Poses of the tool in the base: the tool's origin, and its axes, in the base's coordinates. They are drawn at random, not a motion.
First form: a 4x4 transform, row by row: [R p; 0 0 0 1], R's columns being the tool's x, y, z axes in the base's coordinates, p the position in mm. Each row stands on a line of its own.
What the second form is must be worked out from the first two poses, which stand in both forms.
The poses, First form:
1:
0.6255 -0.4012 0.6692 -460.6
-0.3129 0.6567 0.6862 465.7
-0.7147 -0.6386 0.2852 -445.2
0 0 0 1
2:
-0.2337 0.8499 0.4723 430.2
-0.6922 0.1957 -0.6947 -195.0
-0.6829 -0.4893 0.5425 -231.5
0 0 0 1
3:
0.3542 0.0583 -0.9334 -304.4
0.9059 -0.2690 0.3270 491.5
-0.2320 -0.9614 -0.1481 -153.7
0 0 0 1
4:
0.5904 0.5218 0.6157 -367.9
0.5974 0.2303 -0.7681 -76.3
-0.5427 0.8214 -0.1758 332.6
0 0 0 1
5:
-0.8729 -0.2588 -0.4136 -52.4
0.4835 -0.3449 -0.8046 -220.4
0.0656 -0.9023 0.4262 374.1
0 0 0 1
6:
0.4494 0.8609 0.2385 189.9
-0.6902 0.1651 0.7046 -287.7
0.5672 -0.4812 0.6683 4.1
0 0 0 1
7:
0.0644 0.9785 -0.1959 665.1
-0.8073 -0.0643 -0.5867 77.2
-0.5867 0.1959 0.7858 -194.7
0 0 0 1
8:
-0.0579 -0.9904 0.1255 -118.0
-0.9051 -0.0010 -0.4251 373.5
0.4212 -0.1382 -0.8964 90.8
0 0 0 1
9:
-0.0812 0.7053 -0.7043 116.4
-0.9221 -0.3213 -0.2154 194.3
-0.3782 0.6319 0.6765 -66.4
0 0 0 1
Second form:
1: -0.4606 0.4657 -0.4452 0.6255 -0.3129 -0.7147 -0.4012 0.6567 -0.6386
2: 0.4302 -0.1950 -0.2315 -0.2337 -0.6922 -0.6829 0.8499 0.1957 -0.4893
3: -0.3044 0.4915 -0.1537 0.3542 0.9059 -0.2320 0.0583 -0.2690 -0.9614
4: -0.3679 -0.0763 0.3326 0.5904 0.5974 -0.5427 0.5218 0.2303 0.8214
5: -0.0524 -0.2204 0.3741 -0.8729 0.4835 0.0656 -0.2588 -0.3449 -0.9023
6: 0.1899 -0.2877 0.0041 0.4494 -0.6902 0.5672 0.8609 0.1651 -0.4812
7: 0.6651 0.0772 -0.1947 0.0644 -0.8073 -0.5867 0.9785 -0.0643 0.1959
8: -0.1180 0.3735 0.0908 -0.0579 -0.9051 0.4212 -0.9904 -0.0010 -0.1382
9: 0.1164 0.1943 -0.0664 -0.0812 -0.9221 -0.3782 0.7053 -0.3213 0.6319
